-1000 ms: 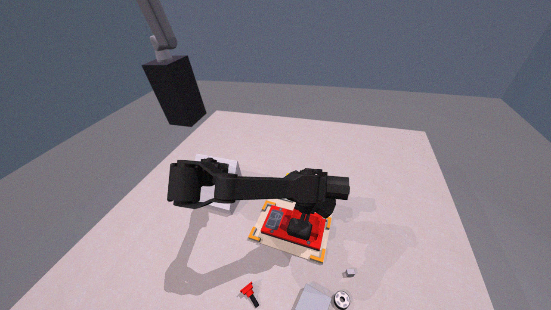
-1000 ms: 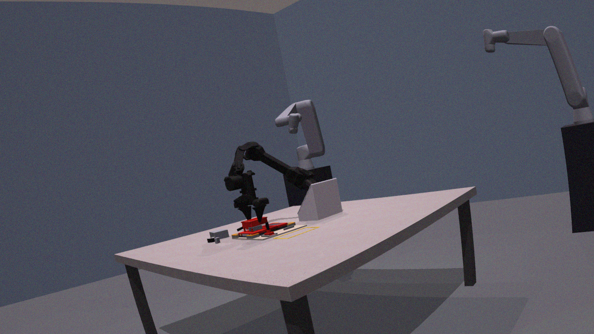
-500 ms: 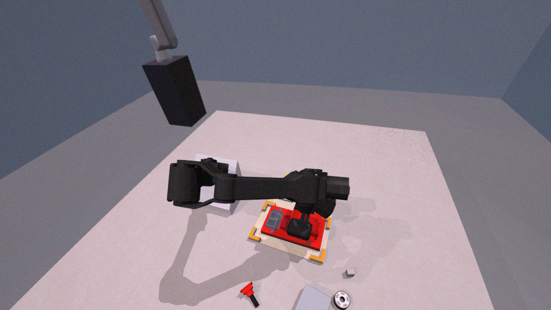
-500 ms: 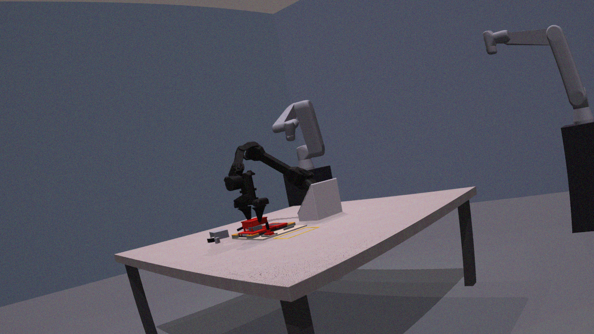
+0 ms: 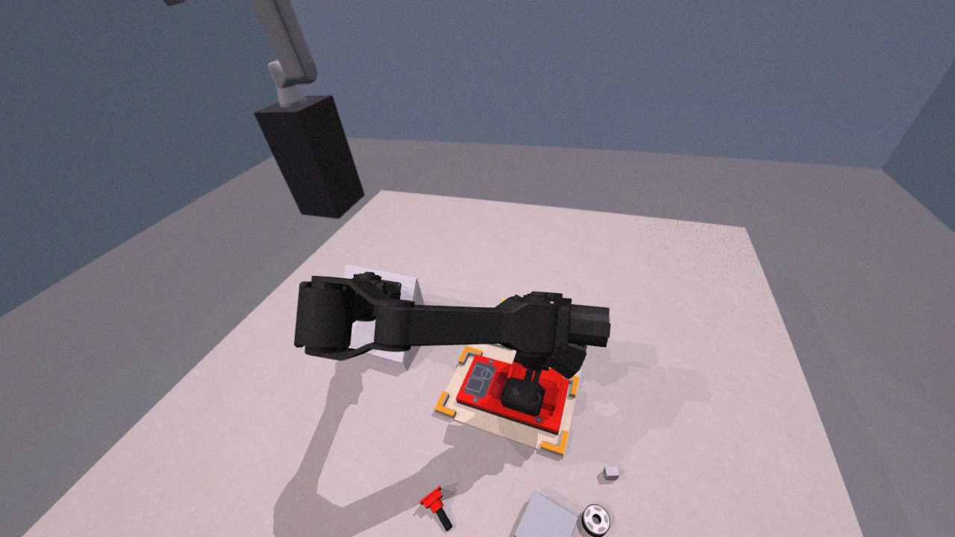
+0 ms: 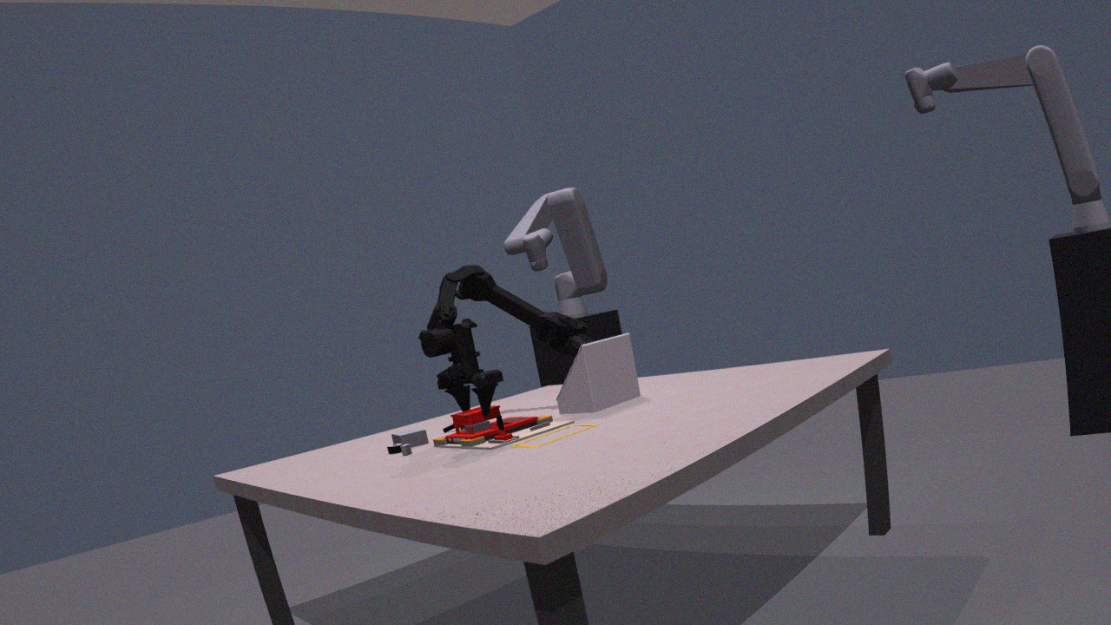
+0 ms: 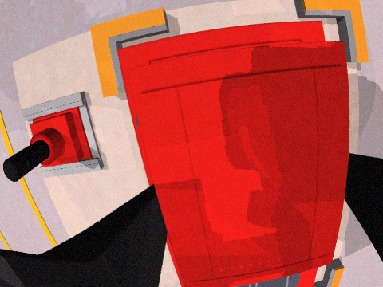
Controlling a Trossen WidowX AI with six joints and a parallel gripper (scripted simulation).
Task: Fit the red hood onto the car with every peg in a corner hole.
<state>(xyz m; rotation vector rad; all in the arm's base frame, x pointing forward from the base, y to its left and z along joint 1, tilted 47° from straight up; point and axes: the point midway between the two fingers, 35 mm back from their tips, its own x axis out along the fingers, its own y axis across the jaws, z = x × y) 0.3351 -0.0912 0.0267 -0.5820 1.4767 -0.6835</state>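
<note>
The white engine block lies 30 mm below my gripper tip. Round my gripper tip: hood (right at my gripper tip).
</note>
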